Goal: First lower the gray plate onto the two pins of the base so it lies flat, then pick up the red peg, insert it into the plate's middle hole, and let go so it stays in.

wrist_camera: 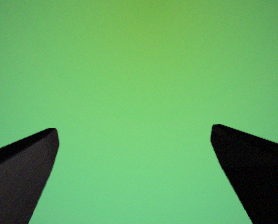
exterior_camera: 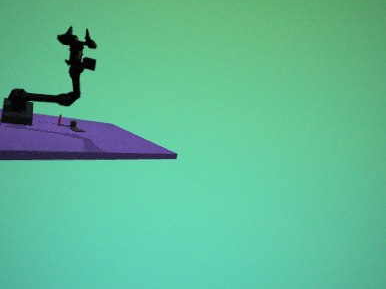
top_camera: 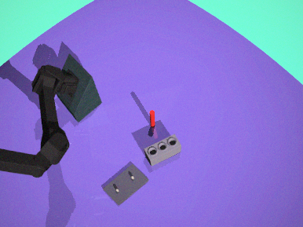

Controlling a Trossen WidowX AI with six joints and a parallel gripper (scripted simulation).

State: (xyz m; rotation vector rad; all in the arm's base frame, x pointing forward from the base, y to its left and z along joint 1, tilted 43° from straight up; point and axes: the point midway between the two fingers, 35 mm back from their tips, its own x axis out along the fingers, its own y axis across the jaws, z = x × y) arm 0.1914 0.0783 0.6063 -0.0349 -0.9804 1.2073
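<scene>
Right now the gray plate is 590 mm below my gripper tip, 410 mm to the left of it and 160 mm ahead of it. The rest, counted from my gripper tip: base (620 mm below, 270 mm to the left, 160 mm ahead); red peg (590 mm below, 460 mm to the left, 70 mm ahead).
</scene>
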